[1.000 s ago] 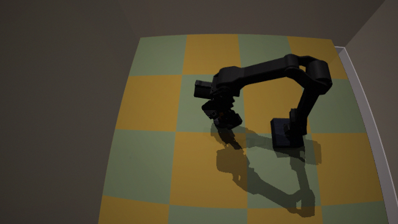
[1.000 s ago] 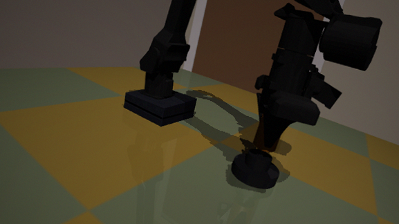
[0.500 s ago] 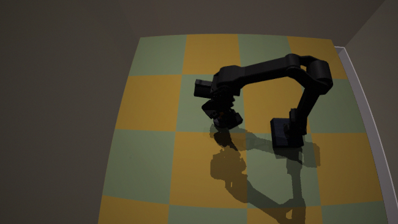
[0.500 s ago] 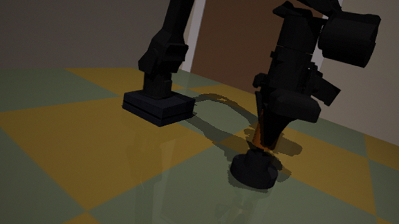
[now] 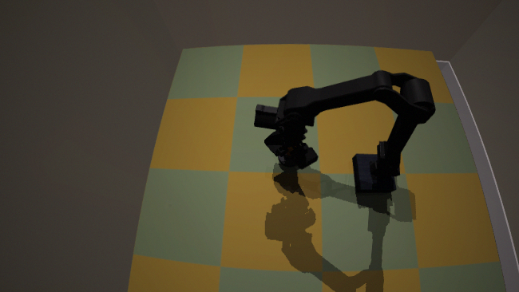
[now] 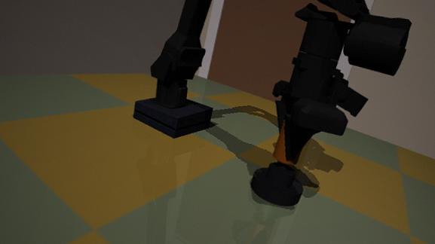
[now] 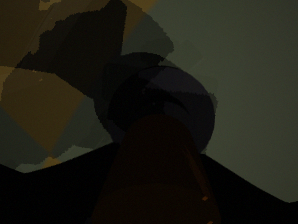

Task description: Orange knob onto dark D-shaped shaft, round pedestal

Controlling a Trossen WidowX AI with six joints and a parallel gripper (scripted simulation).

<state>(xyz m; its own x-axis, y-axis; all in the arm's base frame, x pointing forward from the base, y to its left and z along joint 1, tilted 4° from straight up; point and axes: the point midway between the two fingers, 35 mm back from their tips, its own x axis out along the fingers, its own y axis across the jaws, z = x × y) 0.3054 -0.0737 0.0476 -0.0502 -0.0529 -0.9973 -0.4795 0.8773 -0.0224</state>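
Now: gripper tip 20 mm below the orange knob. The rest, counted from my gripper tip: dark round pedestal: 40 mm below.
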